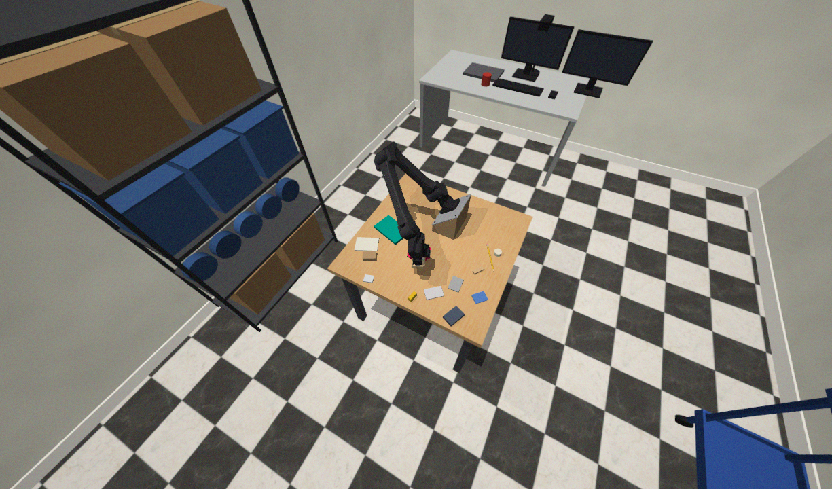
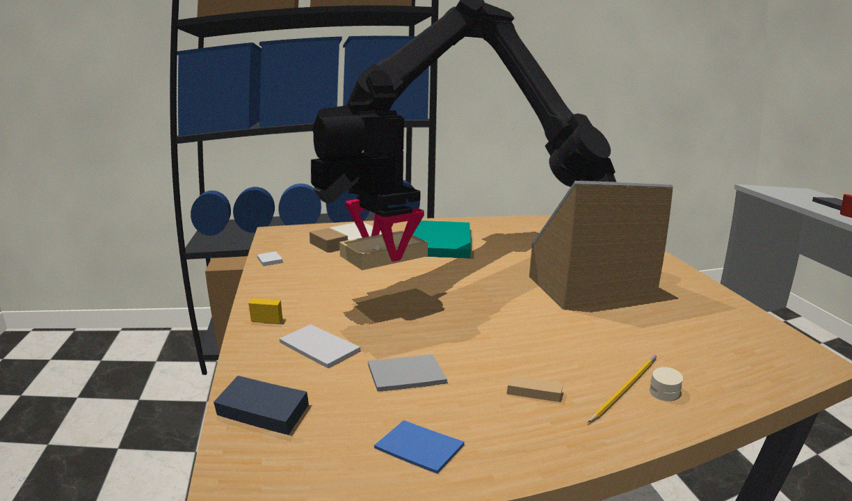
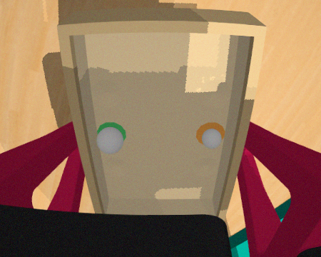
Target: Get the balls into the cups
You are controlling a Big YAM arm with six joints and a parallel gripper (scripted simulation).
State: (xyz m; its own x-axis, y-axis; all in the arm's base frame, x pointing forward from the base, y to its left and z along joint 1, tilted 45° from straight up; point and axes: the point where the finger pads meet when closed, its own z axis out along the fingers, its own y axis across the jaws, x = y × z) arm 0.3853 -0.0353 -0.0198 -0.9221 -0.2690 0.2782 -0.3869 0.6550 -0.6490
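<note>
Right now my hand is 10 mm above the wooden puzzle. The rest, counted from my hand: yellow block: 180 mm ahead, 60 mm to the left, 70 mm below; grey plate: 10 mm ahead, 220 mm to the left, 80 mm below; small brown block: 70 mm ahead, 270 mm to the right, 70 mm below.
</note>
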